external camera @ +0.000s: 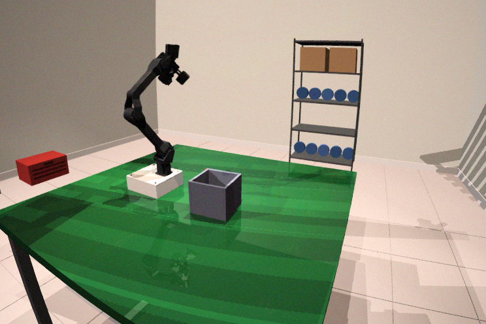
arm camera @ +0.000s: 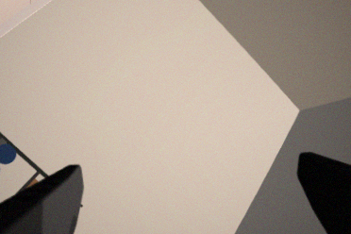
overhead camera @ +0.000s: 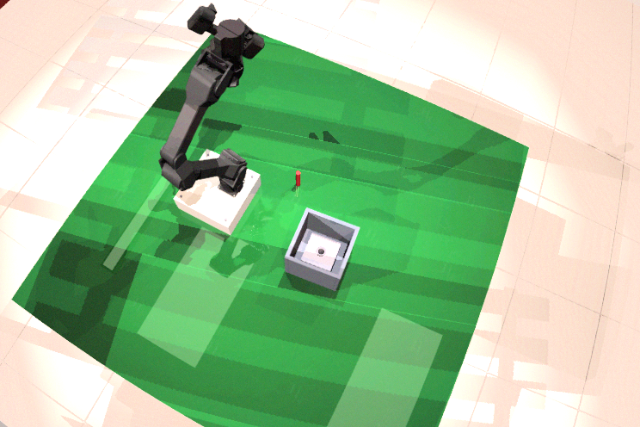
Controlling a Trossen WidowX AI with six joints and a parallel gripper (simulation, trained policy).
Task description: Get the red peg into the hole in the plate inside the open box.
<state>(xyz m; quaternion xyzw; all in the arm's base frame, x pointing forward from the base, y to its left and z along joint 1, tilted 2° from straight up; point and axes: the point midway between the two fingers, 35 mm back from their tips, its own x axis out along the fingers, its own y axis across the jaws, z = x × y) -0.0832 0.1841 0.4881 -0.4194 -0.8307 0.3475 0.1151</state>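
The red peg is 26 cm ahead of my gripper tip, 7 cm to the right of it and 52 cm below it. Round my gripper tip: plate (43 cm ahead, 26 cm to the right, 51 cm below).
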